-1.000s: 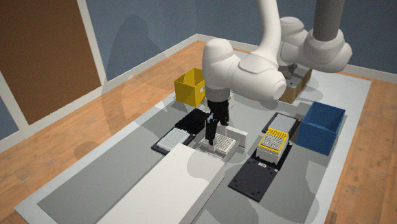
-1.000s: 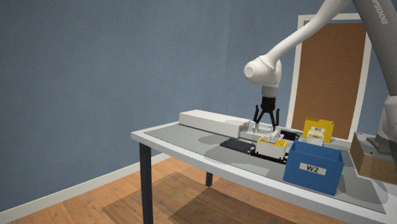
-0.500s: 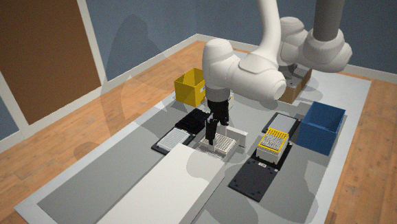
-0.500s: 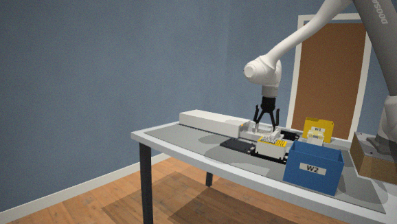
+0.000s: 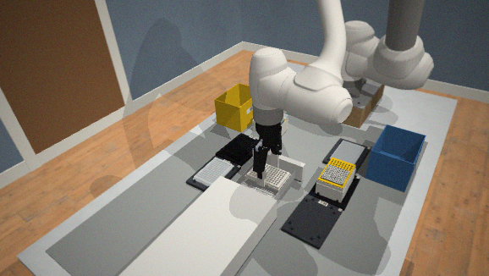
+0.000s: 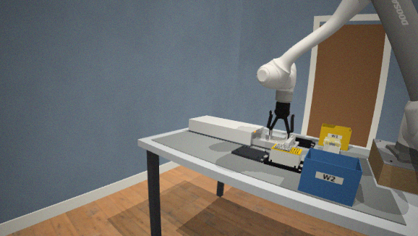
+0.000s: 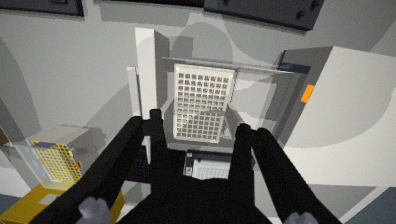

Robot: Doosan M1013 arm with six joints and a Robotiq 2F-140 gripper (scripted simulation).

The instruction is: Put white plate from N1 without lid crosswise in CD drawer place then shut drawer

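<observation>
Right now my hand is 30 mm short of the drawer and 30 mm above it. Also, from my hand: white plate: 20 mm below; work nest N1: 90 mm ahead, 190 mm to the left, 50 mm below; black plate: 120 mm behind, 170 mm to the right, 40 mm below.
</observation>
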